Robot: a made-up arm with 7 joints.
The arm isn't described. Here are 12 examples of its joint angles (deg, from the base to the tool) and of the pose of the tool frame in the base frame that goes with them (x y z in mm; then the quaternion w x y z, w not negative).
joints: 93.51 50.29 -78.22 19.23 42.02 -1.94 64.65
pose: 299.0 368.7 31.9 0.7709 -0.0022 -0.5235 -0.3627
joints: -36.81 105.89 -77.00 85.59 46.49 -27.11 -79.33
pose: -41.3 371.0 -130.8 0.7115 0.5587 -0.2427 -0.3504
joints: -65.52 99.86 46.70 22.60 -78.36 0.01 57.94
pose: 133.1 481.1 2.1 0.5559 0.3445 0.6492 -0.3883
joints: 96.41 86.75 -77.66 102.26 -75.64 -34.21 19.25
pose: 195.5 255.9 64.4 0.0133 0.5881 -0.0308 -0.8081
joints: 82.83 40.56 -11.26 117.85 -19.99 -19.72 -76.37
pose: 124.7 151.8 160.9 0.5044 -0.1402 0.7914 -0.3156
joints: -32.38 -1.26 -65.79 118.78 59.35 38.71 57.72
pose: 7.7 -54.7 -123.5 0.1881 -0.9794 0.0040 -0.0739
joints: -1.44 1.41 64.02 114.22 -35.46 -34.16 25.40
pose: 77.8 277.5 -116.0 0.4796 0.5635 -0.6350 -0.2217
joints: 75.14 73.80 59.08 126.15 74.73 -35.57 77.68
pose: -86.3 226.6 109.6 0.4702 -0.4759 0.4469 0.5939
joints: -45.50 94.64 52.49 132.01 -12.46 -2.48 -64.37
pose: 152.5 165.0 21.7 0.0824 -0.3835 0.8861 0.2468
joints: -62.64 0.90 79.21 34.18 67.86 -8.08 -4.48
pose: -315.6 226.2 -187.2 0.3559 0.5689 -0.1137 0.7326
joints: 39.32 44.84 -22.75 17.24 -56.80 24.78 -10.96
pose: 230.0 370.4 -193.7 0.6316 0.6828 -0.0140 -0.3670
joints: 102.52 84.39 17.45 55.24 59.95 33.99 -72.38
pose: -52.5 428.5 150.5 0.0940 0.0865 -0.5330 0.8364
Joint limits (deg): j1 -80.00..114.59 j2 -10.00..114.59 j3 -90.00..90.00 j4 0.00..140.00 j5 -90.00..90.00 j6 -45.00..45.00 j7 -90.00..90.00
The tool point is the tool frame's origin. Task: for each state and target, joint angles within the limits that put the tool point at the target. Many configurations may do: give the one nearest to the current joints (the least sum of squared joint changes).
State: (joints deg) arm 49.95 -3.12 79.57 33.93 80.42 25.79 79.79
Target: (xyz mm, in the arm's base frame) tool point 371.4 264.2 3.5
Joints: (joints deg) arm 89.91 19.99 77.78 5.48 80.42 25.79 79.79
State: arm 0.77 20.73 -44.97 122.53 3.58 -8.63 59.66
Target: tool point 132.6 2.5 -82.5
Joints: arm 10.59 8.82 -46.51 124.06 3.58 -8.63 59.66
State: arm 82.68 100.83 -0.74 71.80 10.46 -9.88 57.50
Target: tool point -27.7 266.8 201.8
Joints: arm 84.79 103.47 2.28 100.51 10.46 -9.88 57.50
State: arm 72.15 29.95 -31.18 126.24 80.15 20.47 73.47
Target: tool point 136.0 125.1 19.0
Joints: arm 47.47 68.84 -35.54 139.87 80.15 20.47 73.47
